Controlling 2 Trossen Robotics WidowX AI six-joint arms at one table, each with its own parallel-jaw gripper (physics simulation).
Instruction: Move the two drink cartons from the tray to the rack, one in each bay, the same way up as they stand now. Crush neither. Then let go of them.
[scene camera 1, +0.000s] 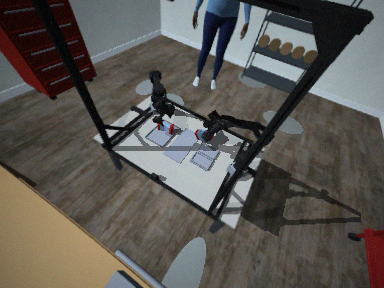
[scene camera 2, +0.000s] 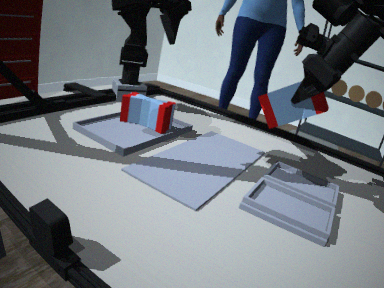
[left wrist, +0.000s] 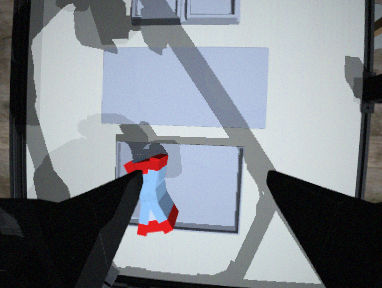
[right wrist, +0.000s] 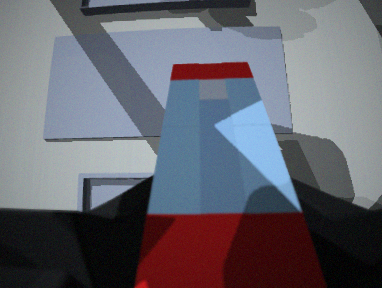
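Seen in the pictures: left gripper, between the fingertips: (scene camera 1: 166, 122) (scene camera 2: 158, 45) (left wrist: 205, 176); right gripper, between the fingertips: (scene camera 2: 295, 100) (right wrist: 214, 177); left arm's base, origin of its link: (scene camera 2: 129, 82).
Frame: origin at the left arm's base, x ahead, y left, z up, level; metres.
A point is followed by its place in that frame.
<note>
One light-blue carton with red ends (scene camera 1: 166, 128) @(y -0.016, x 0.293, z -0.006 m) (scene camera 2: 145, 112) @(y -0.022, x 0.282, z -0.013 m) (left wrist: 154, 192) @(y -0.017, x 0.284, z 0.018 m) rests in the tray (scene camera 2: 95, 140) @(y -0.155, x 0.361, z -0.053 m) (left wrist: 210, 185) @(y -0.099, x 0.333, z -0.050 m), its red ends at either side in scene camera 2. My left gripper (left wrist: 205, 176) @(y -0.048, x 0.381, z 0.162 m) is open and empty, above the tray; one fingertip overlaps the carton's edge in the left wrist view. My right gripper (scene camera 2: 296, 100) @(y 0.181, x 0.552, z 0.115 m) is shut on the other carton (scene camera 2: 277, 107) @(y 0.148, x 0.542, z 0.095 m) (right wrist: 215, 150) @(y 0.174, x 0.545, z 0.146 m), raised above the table and tilted in scene camera 2. The fingertips are partly hidden behind it in the right wrist view. The two-bay rack (scene camera 2: 285, 223) @(y 0.083, x 0.701, z -0.046 m) (left wrist: 210, 21) @(y 0.087, x 0.602, z -0.047 m) holds no carton.
A flat grey-blue panel (scene camera 2: 200, 190) (left wrist: 185, 85) (right wrist: 100, 100) lies between tray and rack. A black frame (scene camera 1: 75, 75) @(y -0.470, x 0.303, z 0.545 m) surrounds the table. A black block (scene camera 2: 50, 227) @(y -0.249, x 0.687, z -0.005 m) stands at the near edge. A person (scene camera 1: 217, 40) stands behind the table.
</note>
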